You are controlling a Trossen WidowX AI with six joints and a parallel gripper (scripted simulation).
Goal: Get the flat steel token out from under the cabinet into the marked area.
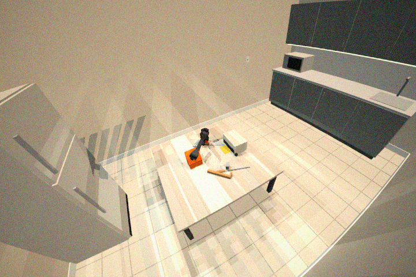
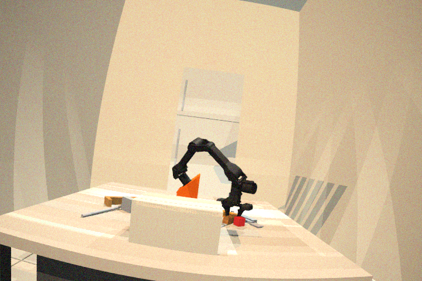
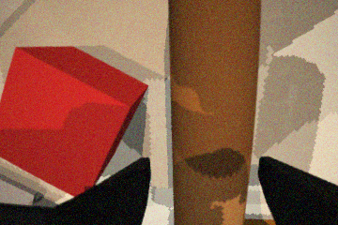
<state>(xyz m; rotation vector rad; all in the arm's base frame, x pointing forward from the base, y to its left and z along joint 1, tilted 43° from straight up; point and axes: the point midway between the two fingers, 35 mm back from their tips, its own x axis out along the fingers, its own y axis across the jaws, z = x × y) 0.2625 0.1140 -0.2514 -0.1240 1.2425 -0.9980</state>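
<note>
My gripper tip is now 5 cm short of the red cube, 3 cm to the right of it and 1 cm below it. Round my gripper tip: yellow-orange block 11 cm behind, 5 cm to the right, 1 cm above; grey bar 7 cm behind, 8 cm to the left; small grey block 5 cm ahead, 52 cm to the right, 3 cm above.
</note>
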